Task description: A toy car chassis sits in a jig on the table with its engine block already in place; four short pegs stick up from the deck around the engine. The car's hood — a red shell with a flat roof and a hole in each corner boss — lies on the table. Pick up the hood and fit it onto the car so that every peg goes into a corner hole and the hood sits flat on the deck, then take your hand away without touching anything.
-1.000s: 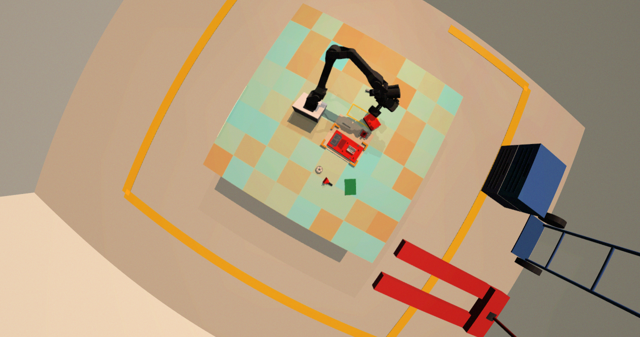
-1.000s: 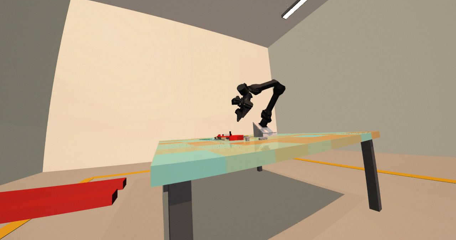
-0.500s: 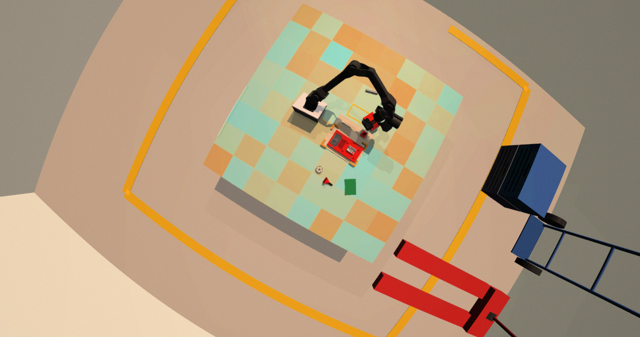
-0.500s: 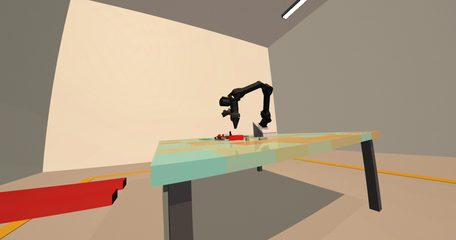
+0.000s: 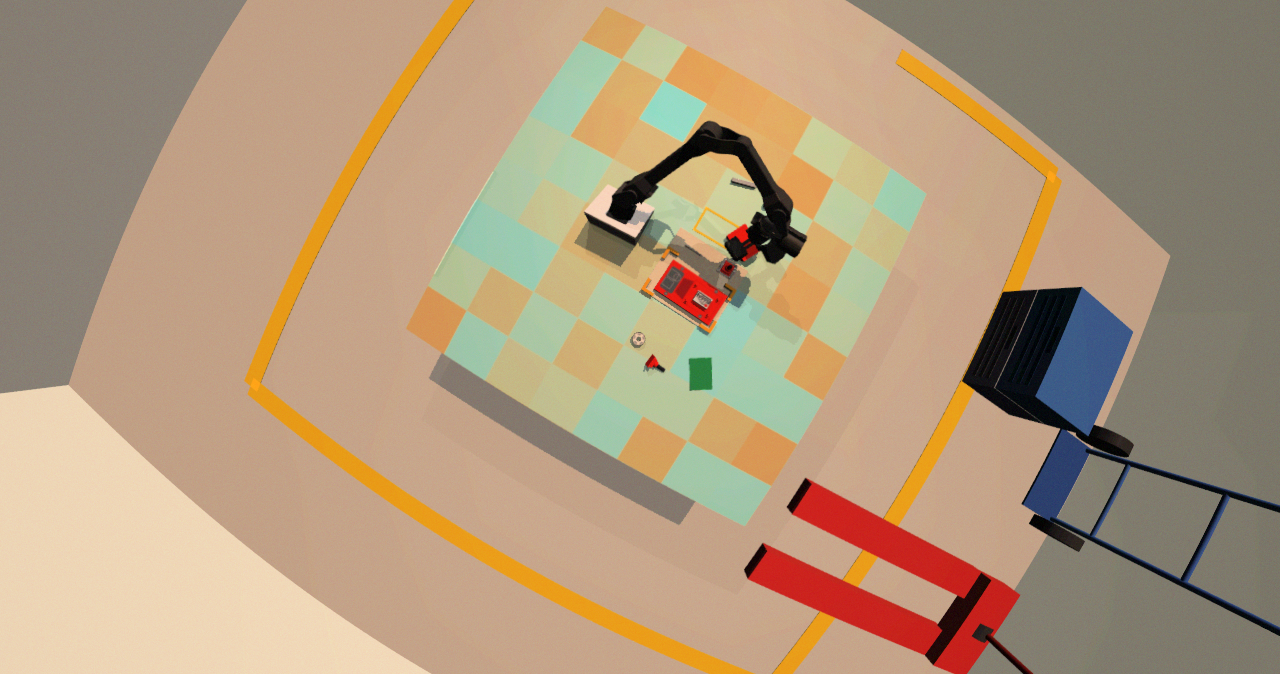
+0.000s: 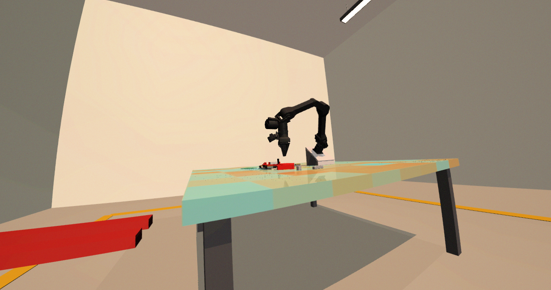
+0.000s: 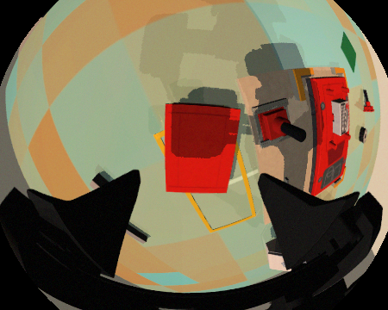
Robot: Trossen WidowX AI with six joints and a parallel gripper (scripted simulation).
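The red hood is 60 mm below my gripper tip. The rest, counted from my gripper tip: green square 50 mm ahead, 420 mm to the right, 70 mm below.
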